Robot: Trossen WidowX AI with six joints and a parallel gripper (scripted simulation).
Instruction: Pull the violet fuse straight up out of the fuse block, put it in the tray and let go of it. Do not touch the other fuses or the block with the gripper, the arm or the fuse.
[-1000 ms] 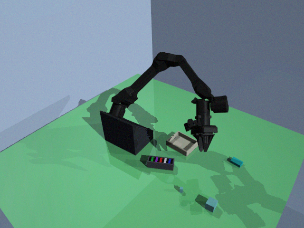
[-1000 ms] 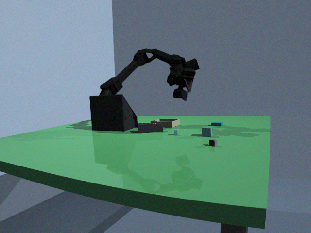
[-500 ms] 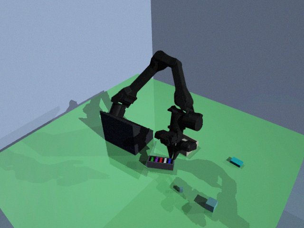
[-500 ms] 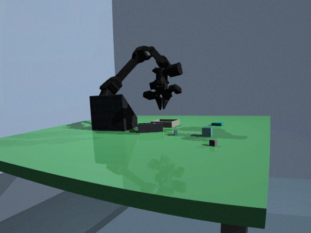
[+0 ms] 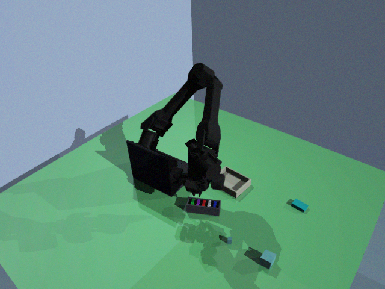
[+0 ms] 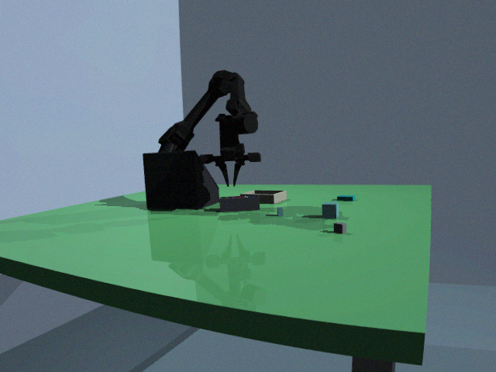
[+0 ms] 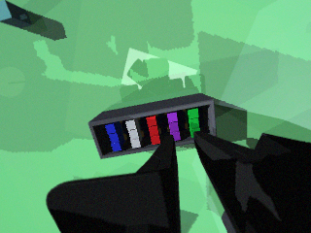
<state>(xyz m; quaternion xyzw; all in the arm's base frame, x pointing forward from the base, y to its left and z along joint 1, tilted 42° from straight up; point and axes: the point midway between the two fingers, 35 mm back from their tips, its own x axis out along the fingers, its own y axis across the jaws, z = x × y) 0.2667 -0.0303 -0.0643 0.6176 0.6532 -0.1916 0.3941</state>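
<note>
The violet fuse lies 5 cm below my gripper tip. The rest, counted from my gripper tip: red fuse (2 cm ahead, 1 cm to the left, 5 cm below); small grey-blue block (17 cm ahead, 8 cm to the right, 6 cm below); green fuse (2 cm behind, 5 cm below).
</note>
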